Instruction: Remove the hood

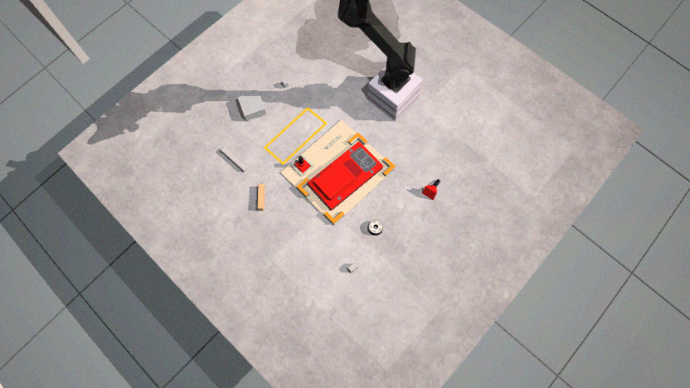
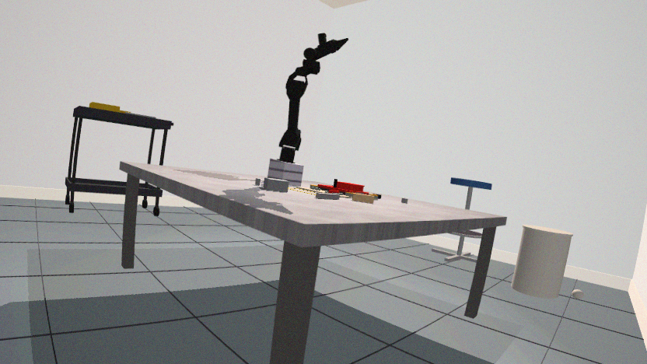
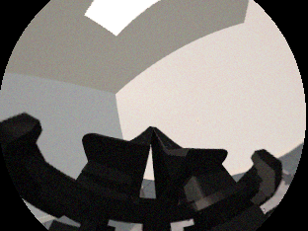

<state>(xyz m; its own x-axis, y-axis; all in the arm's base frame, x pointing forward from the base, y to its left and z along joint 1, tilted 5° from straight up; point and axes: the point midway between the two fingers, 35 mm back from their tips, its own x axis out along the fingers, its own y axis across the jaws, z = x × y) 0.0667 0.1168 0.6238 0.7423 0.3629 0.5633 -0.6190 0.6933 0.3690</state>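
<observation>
My gripper tip is 20 cm short of the red hood, 7 cm to the left of it and 69 cm above it. From my gripper tip the other things lie so: wooden block 37 cm ahead, 20 cm to the right, 72 cm below; then grey bar 34 cm ahead, 35 cm to the right, 72 cm below.
</observation>
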